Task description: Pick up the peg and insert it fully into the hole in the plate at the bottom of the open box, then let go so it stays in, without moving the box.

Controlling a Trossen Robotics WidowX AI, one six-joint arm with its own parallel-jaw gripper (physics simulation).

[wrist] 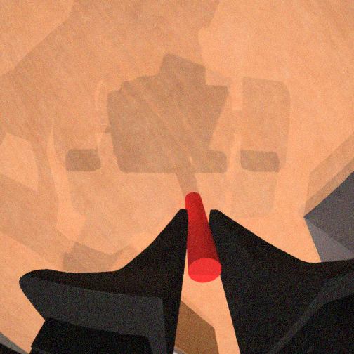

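The red peg stands roughly upright on the tan table in the wrist view, its round top end facing the camera and its foot farther up the view. My gripper has its two black fingers closed in on either side of the peg, and it is shut on the peg. A brown wooden wall of the open box shows at the bottom, between the fingers. The rest of the box, with its plate and hole, is hidden behind the fingers or out of view.
The tan table top carries broad shadows of the arm and gripper. A grey angular object stands at the right edge, beyond the right finger. The box wall is close behind the fingers at the bottom of the view.
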